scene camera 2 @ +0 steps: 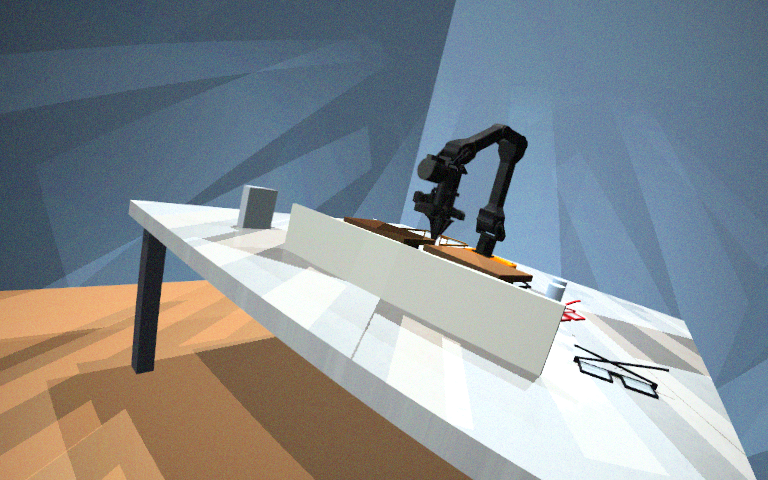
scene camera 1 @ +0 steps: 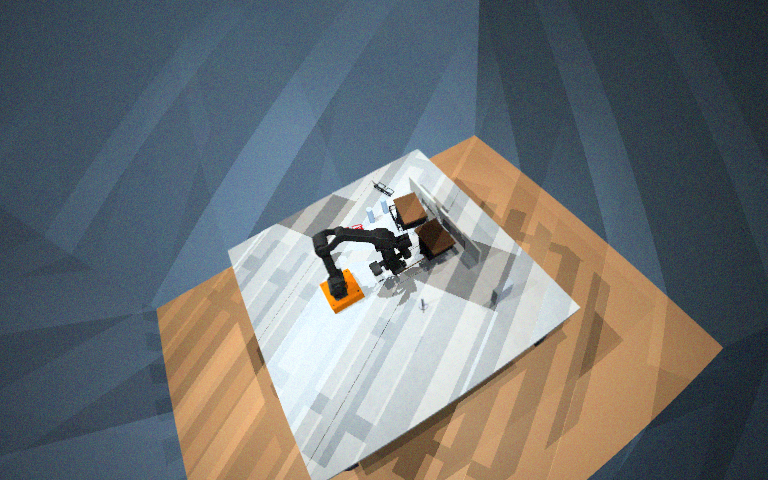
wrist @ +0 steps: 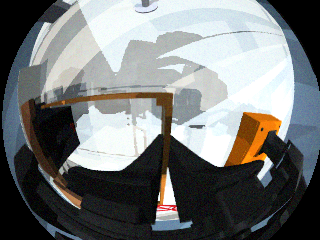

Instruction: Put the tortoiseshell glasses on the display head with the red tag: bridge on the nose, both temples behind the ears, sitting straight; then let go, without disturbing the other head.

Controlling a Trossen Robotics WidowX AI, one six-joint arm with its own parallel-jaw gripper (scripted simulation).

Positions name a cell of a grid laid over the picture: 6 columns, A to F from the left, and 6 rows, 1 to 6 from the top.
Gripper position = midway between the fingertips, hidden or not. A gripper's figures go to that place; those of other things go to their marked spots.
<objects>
My gripper (scene camera 2: D4) is 104 cm from the lens. A grey box (scene camera 2: C3): 102 cm from the lens. A display head (scene camera 2: D4) is 69 cm from the lens. The marked spots on the display head and the grey box are 58 cm apart.
</objects>
